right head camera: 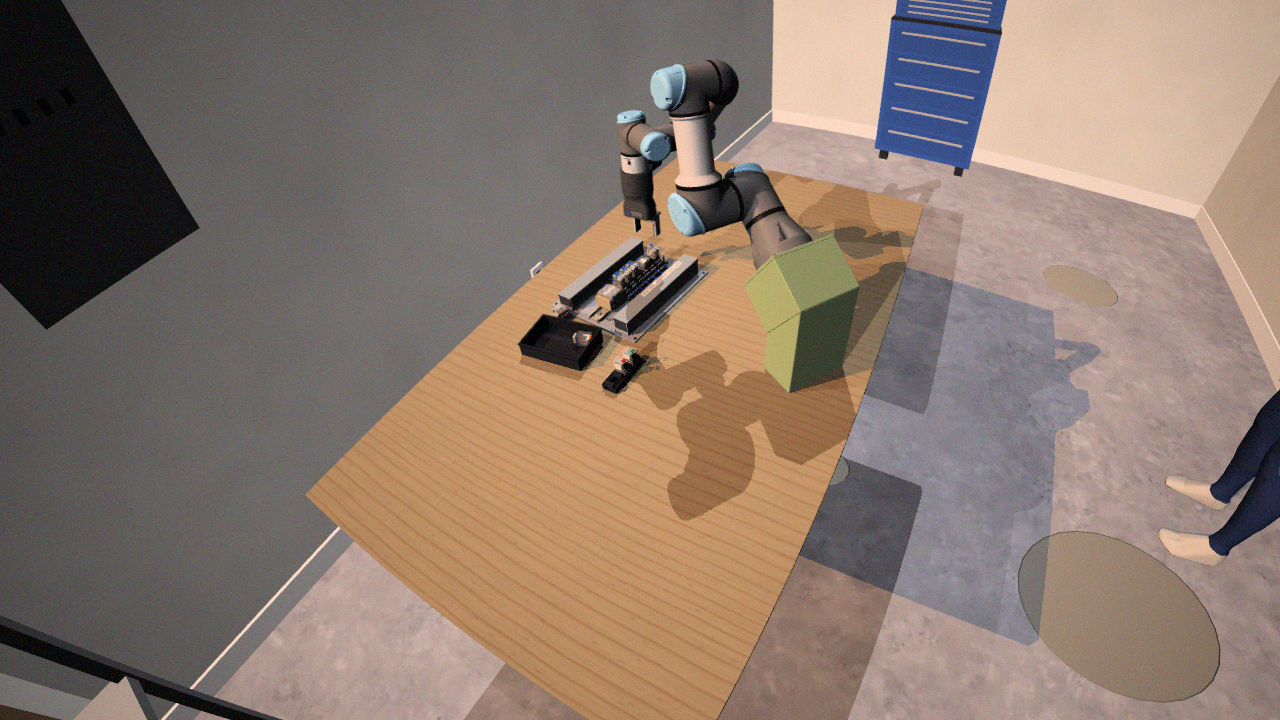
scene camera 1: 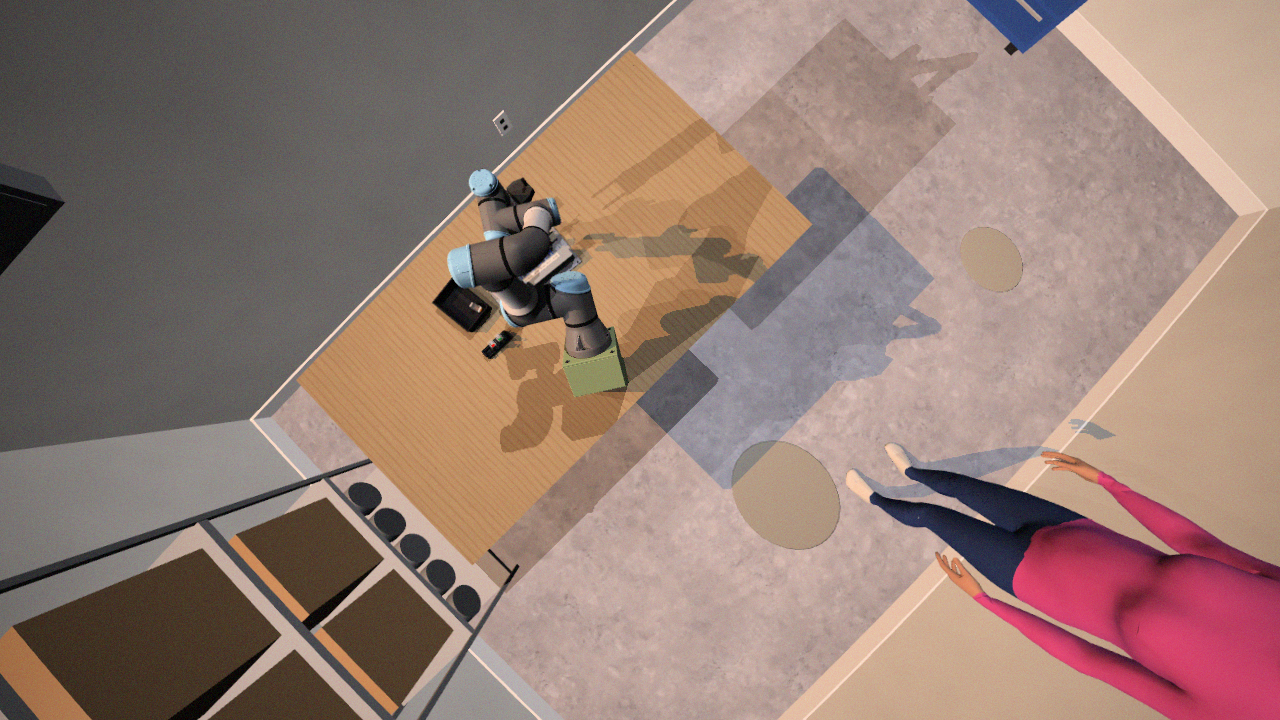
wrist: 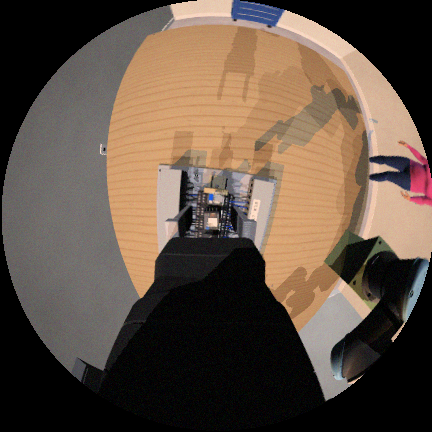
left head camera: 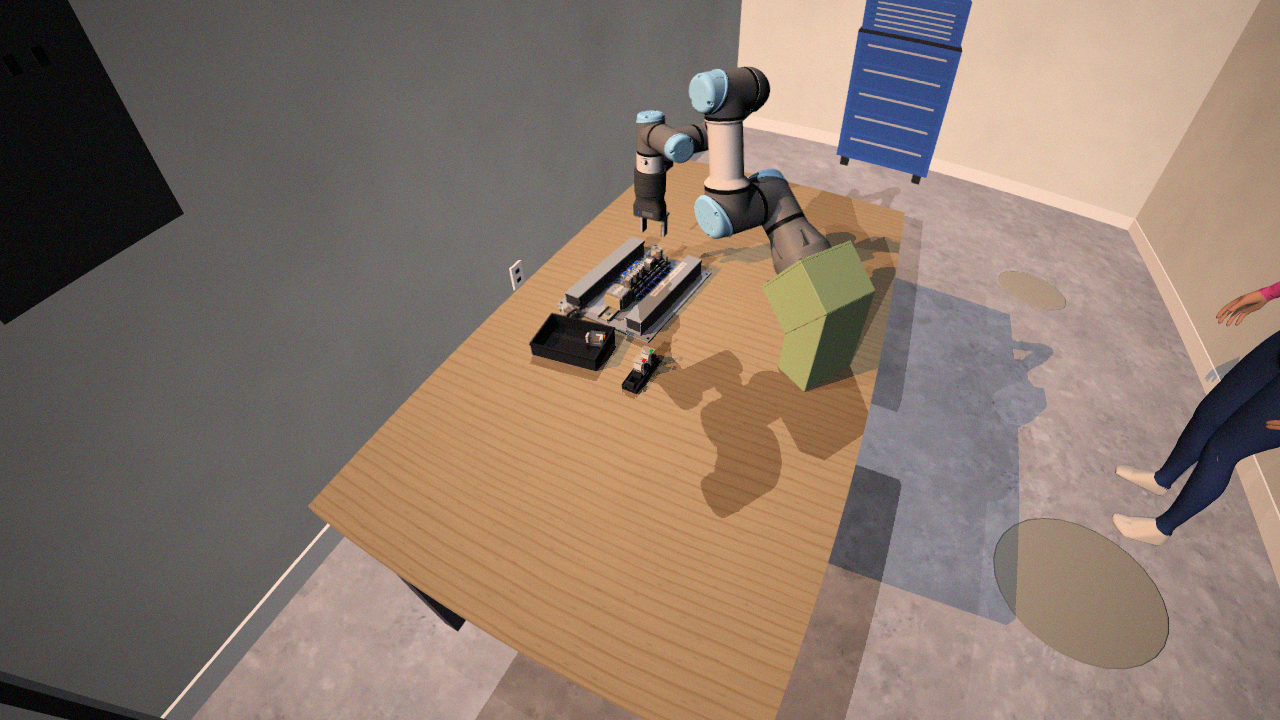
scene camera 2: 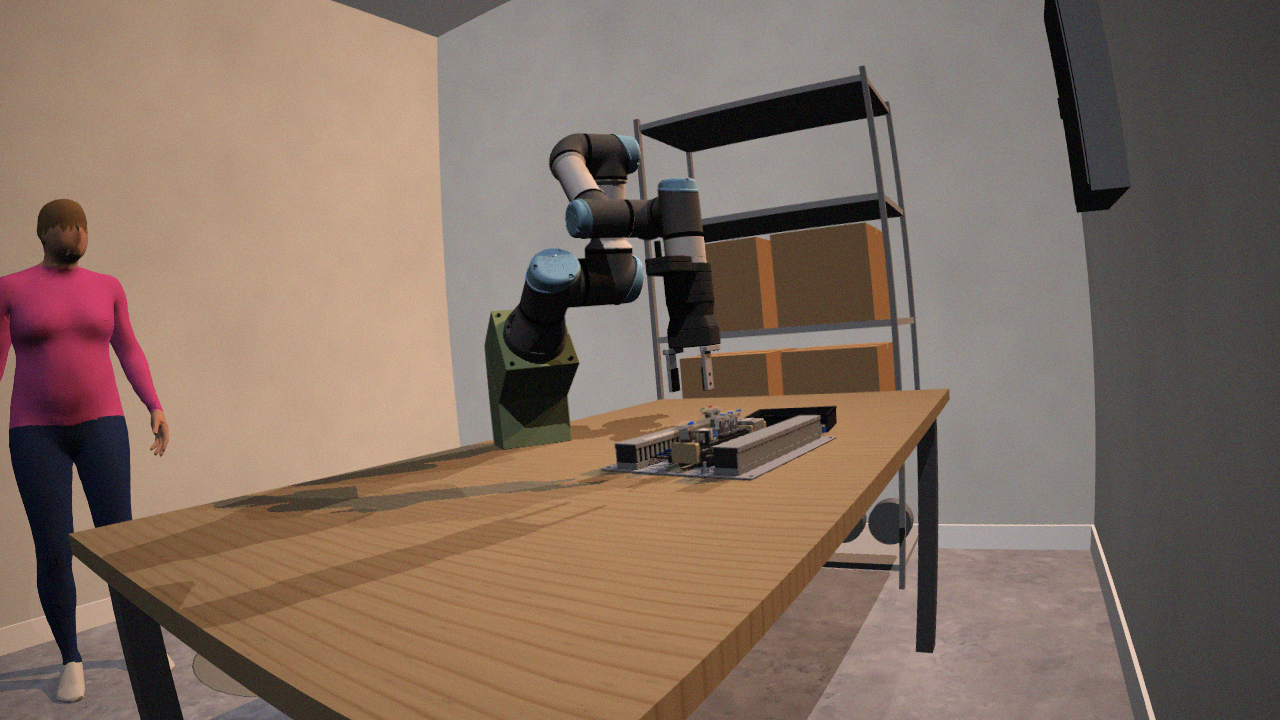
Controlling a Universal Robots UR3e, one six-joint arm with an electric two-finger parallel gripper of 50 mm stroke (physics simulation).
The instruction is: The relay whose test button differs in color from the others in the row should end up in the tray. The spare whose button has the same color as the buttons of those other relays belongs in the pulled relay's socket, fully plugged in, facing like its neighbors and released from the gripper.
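Places are measured from the arm's base along level axes (x right, y ahead, z up), in metres.
Pixels of known places: gripper, between the fingertips: (right head camera: pixel 647 232) (wrist: pixel 211 213) (left head camera: pixel 653 232) (scene camera 2: pixel 691 390); arm's base, origin of its link: (right head camera: pixel 786 259) (scene camera 1: pixel 589 344) (wrist: pixel 380 276) (left head camera: pixel 805 263) (scene camera 2: pixel 534 336).
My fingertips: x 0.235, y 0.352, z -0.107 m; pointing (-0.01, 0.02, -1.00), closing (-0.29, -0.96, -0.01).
Ahead of a thing's pixels: the offset from my fingertips to its middle.
My gripper (left head camera: pixel 653 229) (right head camera: pixel 647 229) (scene camera 2: pixel 691 386) (wrist: pixel 211 213) is open and empty, pointing down above the far end of the relay row (left head camera: pixel 637 270) (scene camera 2: pixel 711 428). In the wrist view a relay with a blue button @(dx +0.007, dy -0.008, dz -0.068 m) (wrist: pixel 211 197) sits at the row's end; beside it a pale-topped relay @(dx -0.027, dy +0.010, dz -0.075 m) (wrist: pixel 212 221) stands between the fingers' outlines, well below them. Its button colour is unclear. A relay @(dx -0.307, dy +0.088, dz -0.101 m) (left head camera: pixel 595 337) (right head camera: pixel 582 338) (scene camera 1: pixel 474 306) lies in the black tray @(dx -0.323, dy +0.138, dz -0.100 m) (left head camera: pixel 563 356) (right head camera: pixel 547 355). A red-button spare @(dx -0.388, dy -0.029, dz -0.091 m) (left head camera: pixel 641 362) and a green-button spare @(dx -0.358, dy -0.039, dz -0.091 m) (left head camera: pixel 649 352) stand in the black holder @(dx -0.388, dy -0.029, dz -0.106 m) (left head camera: pixel 635 383) (right head camera: pixel 614 383).
A long grey duct @(dx -0.053, dy +0.115, dz -0.095 m) (left head camera: pixel 605 271) and a second duct @(dx -0.123, dy -0.049, dz -0.095 m) (left head camera: pixel 664 297) flank the row on the panel. The green arm pedestal (left head camera: pixel 827 331) (scene camera 2: pixel 532 416) stands at the table's edge. A person (scene camera 2: pixel 67 376) stands away from the table, and a shelf rack (scene camera 2: pixel 872 152) stands behind it.
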